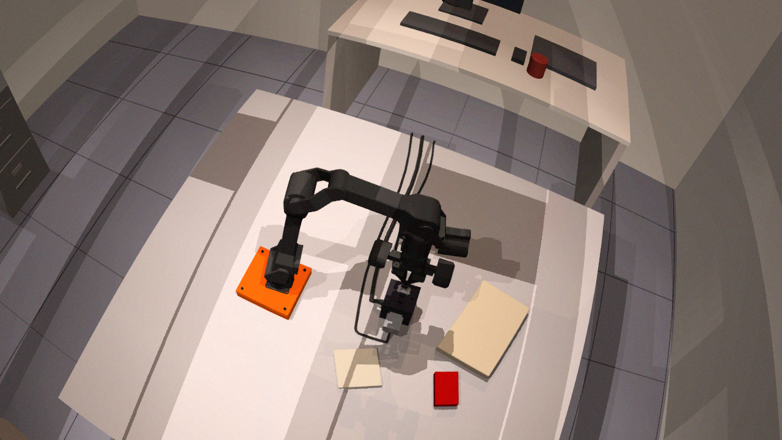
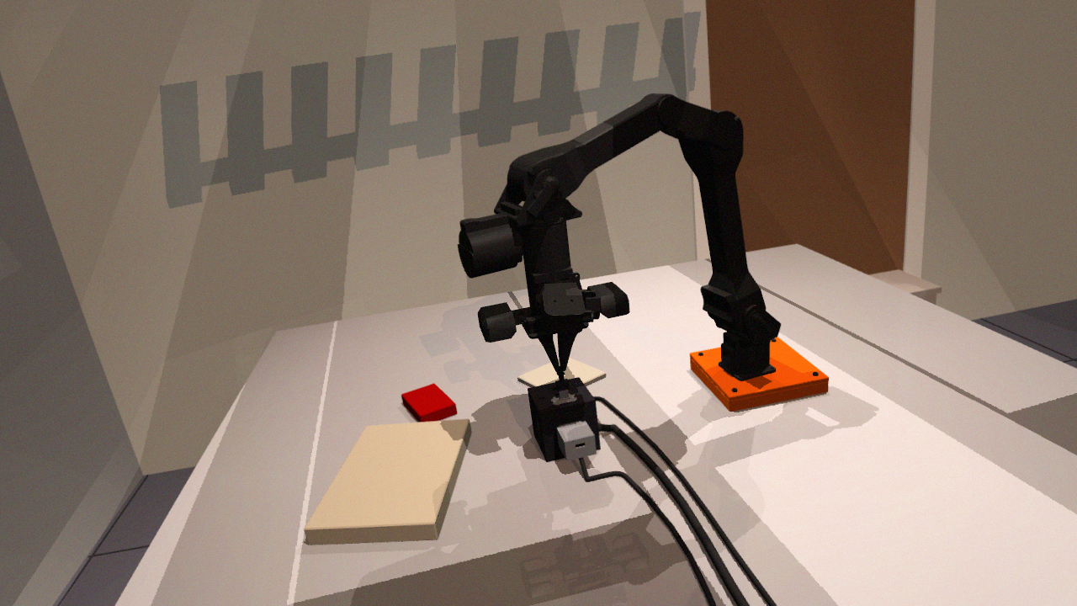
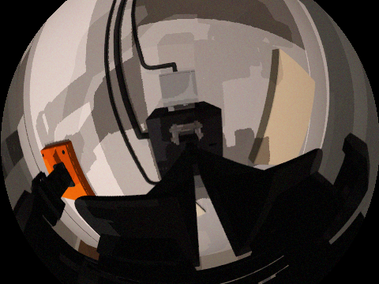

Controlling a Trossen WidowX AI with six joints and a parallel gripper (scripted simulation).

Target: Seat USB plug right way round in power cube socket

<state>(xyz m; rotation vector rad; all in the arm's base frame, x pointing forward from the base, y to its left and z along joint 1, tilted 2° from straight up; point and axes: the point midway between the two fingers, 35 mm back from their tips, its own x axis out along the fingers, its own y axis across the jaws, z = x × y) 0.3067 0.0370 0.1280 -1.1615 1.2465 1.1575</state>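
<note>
My gripper tip is now 2 cm above the USB plug. Round my gripper tip: tan board 23 cm ahead, 11 cm below, 2 cm to the right; USB socket 5 cm below; white pad 21 cm to the right, 11 cm below, 6 cm behind.
</note>
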